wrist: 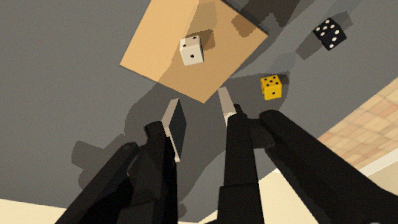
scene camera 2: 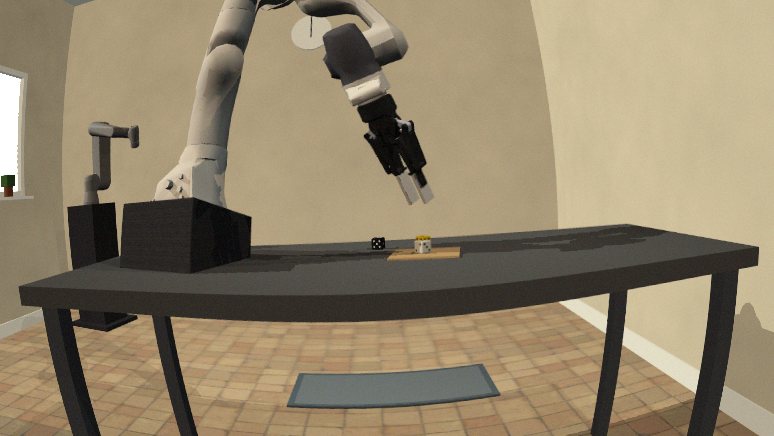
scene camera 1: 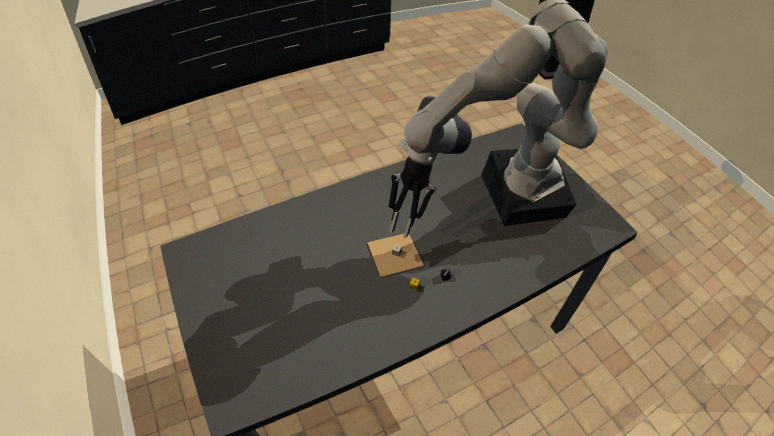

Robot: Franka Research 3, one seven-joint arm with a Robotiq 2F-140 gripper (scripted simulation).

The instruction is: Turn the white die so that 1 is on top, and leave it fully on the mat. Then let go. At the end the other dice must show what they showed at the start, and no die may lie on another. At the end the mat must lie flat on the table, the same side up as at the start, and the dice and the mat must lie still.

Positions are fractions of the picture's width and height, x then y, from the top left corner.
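Note:
Visible: the gripper (scene camera 2: 0.54, 0.46), with the wrist view also showing the gripper (wrist: 0.51, 0.48). A tan mat (scene camera 1: 0.50, 0.61) is visible too.

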